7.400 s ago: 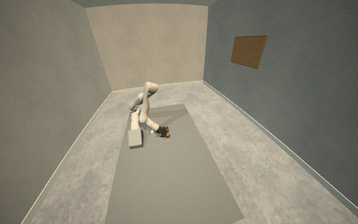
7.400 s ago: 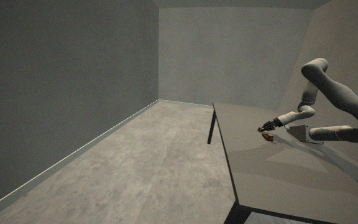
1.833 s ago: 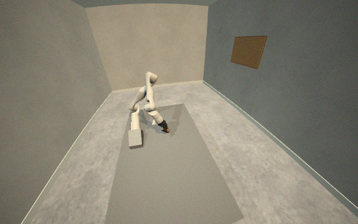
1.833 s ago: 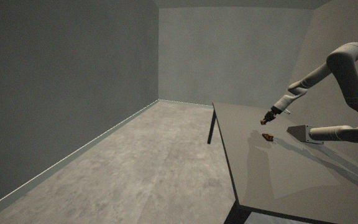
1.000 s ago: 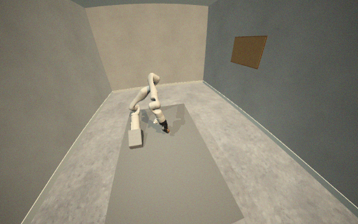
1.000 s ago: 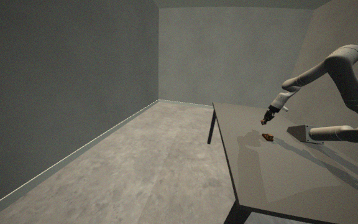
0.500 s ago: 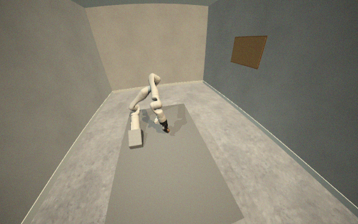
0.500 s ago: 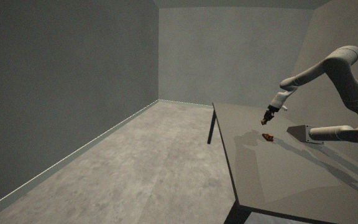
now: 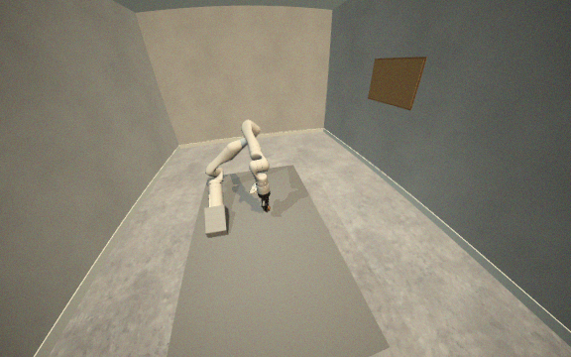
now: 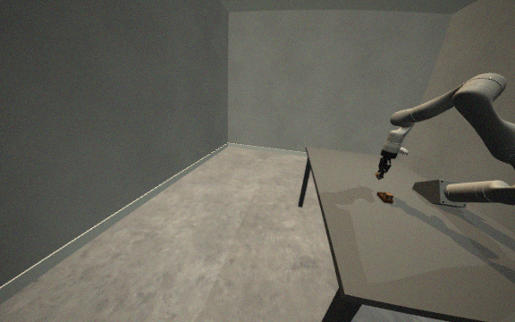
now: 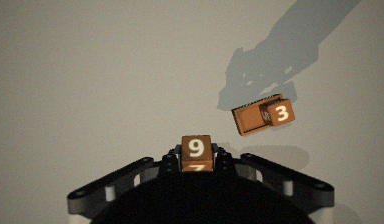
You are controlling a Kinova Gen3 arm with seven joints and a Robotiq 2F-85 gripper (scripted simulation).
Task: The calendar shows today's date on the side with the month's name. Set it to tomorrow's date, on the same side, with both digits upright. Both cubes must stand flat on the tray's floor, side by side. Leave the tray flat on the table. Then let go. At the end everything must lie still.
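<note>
The digit cube lies 10 mm below my hand. From my hand the other things lie so: orange tray: 110 mm to the left, 90 mm below.
</note>
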